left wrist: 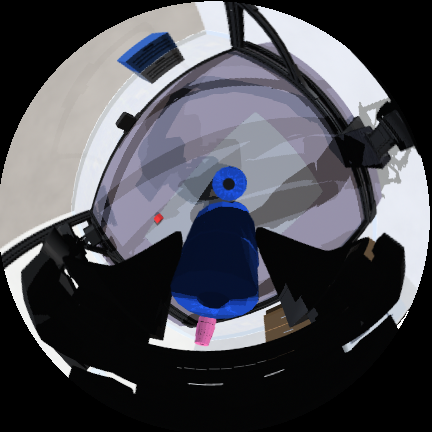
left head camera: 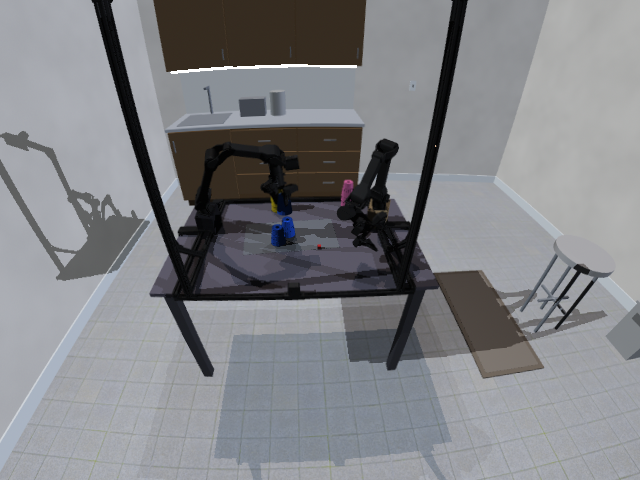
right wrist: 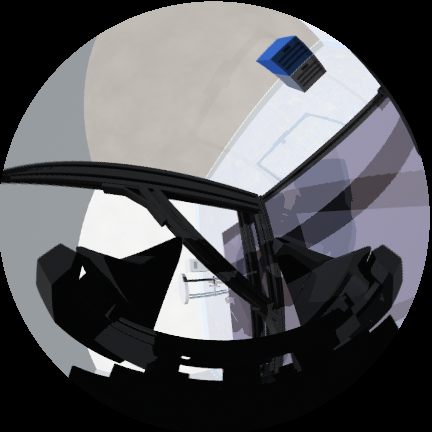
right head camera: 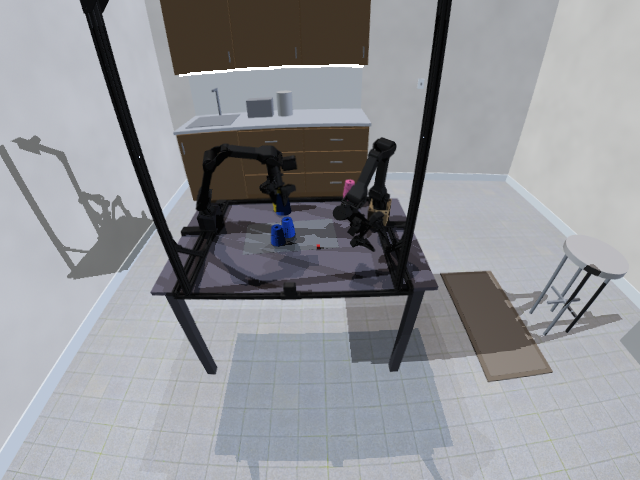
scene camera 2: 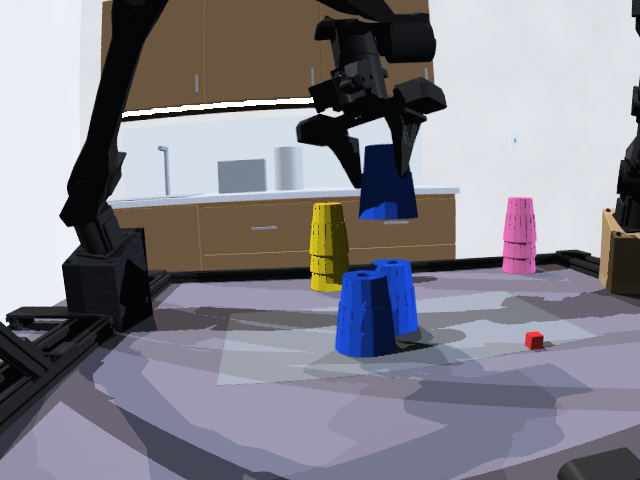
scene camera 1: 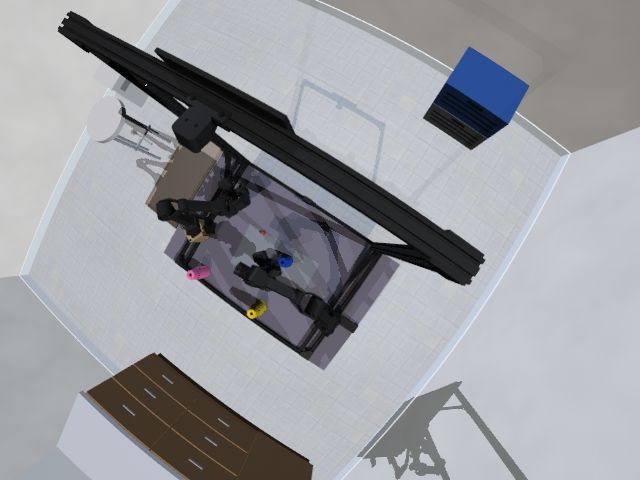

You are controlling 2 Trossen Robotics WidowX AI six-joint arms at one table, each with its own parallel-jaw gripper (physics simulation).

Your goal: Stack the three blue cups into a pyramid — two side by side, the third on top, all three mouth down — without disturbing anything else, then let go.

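Frame: origin at the left arm's base, x left, y ahead, z down, level; metres.
Seen in the pictures: left gripper, fingertip midpoint: [left wrist: 219, 234] [left head camera: 281, 205] [right head camera: 280, 205] [scene camera 2: 379, 183]; right gripper, fingertip midpoint: [left wrist: 76, 235] [left head camera: 383, 244] [right wrist: 228, 242] [right head camera: 380, 244] [scene camera 1: 235, 178]; left arm's base at its link origin: [left head camera: 206, 209] [right head camera: 208, 210] [scene camera 2: 103, 245] [scene camera 1: 327, 323]; right arm's base at its link origin: [left head camera: 379, 205] [right head camera: 379, 204] [scene camera 2: 634, 222] [scene camera 1: 193, 230].
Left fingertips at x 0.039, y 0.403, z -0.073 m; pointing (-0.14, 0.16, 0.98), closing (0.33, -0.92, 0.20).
Pixels of each thing's top centre, then the offset from my left fingertips to it.
- front cup at its top centre: [scene camera 2: 366, 275] [left wrist: 225, 182] [left head camera: 277, 227] [right head camera: 276, 227] [scene camera 1: 282, 261] dx -0.035, dy -0.011, dz +0.103 m
- rear cup at its top centre: [scene camera 2: 393, 262] [left head camera: 287, 219] [right head camera: 287, 219] dx +0.042, dy +0.009, dz +0.103 m
- third blue cup at its top centre: [left wrist: 201, 298] [scene camera 2: 388, 145] [left head camera: 284, 195] [right head camera: 282, 195] dx +0.016, dy +0.010, dz -0.046 m
- yellow cup stack at its top centre: [scene camera 2: 326, 203] [scene camera 1: 252, 313] dx +0.244, dy -0.139, dz +0.038 m
- pink cup stack at its top centre: [scene camera 2: 519, 197] [left wrist: 201, 344] [right head camera: 350, 181] [left head camera: 348, 181] [scene camera 1: 189, 275] dx +0.423, dy +0.223, dz +0.038 m
- small red cube at its top centre: [scene camera 2: 534, 334] [left wrist: 156, 218] [left head camera: 319, 245] dx -0.017, dy +0.188, dz +0.174 m
Two blue cups stand mouth down, side by side: the front cup [left head camera: 277, 235] [right head camera: 277, 235] [scene camera 2: 364, 315] [left wrist: 229, 183] and the rear cup [left head camera: 288, 227] [right head camera: 288, 227] [scene camera 2: 405, 299], which is mostly hidden in the left wrist view. I cannot tell if they touch. My left gripper [scene camera 2: 381, 180] [left wrist: 219, 234] is shut on the third blue cup [scene camera 2: 387, 204] [left wrist: 217, 265], mouth down and slightly tilted, high above the standing cups. Air shows between it and them in scene camera 2. My right gripper [right wrist: 228, 242] is open and empty, at the right of the table in the head views.
A yellow cup stack [scene camera 1: 256, 308] [scene camera 2: 328, 237] stands at the back, left of the held cup in scene camera 2. A pink cup stack [left head camera: 347, 187] [scene camera 1: 198, 272] [scene camera 2: 519, 235] stands at the back right there. A small red cube [left head camera: 318, 246] [scene camera 2: 534, 340] [left wrist: 158, 218] lies right of the standing cups.
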